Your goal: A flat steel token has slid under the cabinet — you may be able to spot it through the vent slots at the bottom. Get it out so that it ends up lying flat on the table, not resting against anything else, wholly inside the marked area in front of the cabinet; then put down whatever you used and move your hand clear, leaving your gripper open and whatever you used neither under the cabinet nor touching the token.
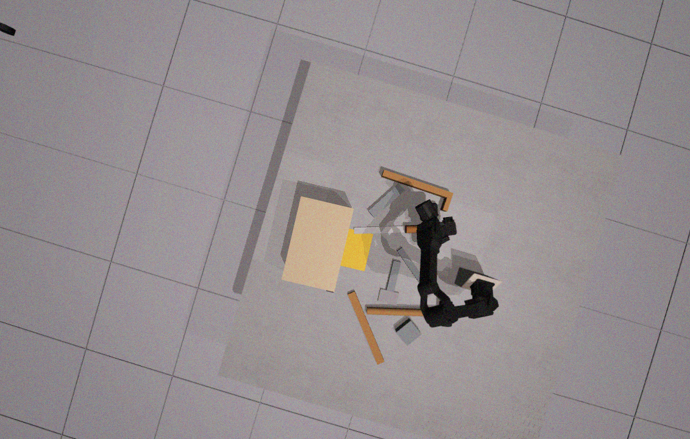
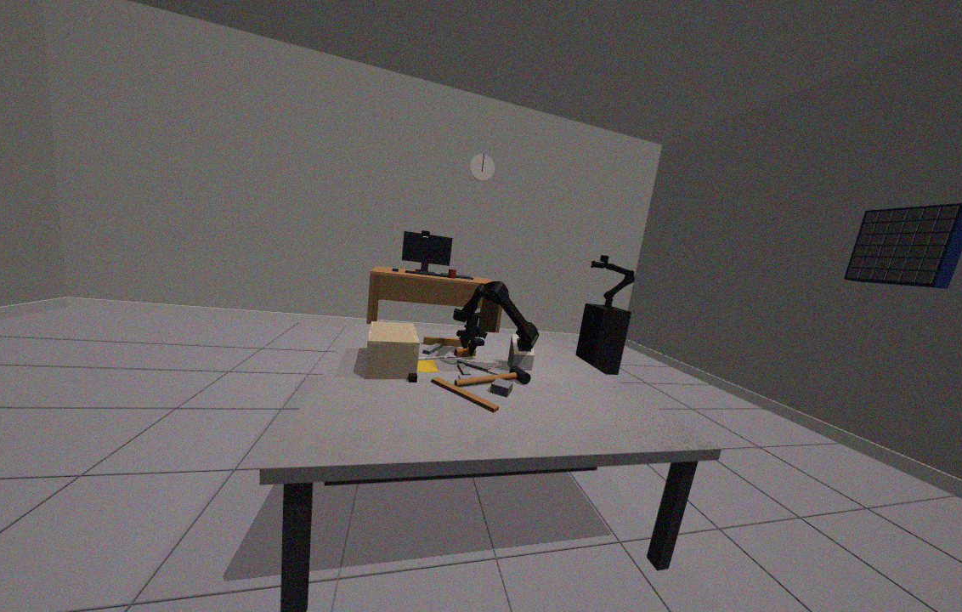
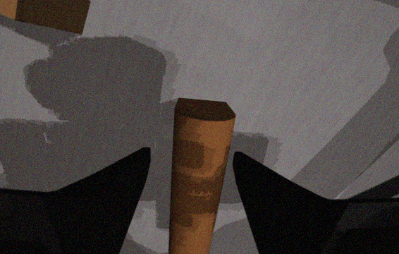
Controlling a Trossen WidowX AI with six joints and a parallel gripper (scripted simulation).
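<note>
Right now my gripper tip is 170 mm short of the grey bar and 60 mm to the left of it. The rest, counted from my gripper tip: grey l-shaped bracket (260 mm to the left, 60 mm ahead); then grey block (410 mm to the left, 50 mm behind, 10 mm above); then grey steel token (410 mm ahead, 170 mm to the left).
</note>
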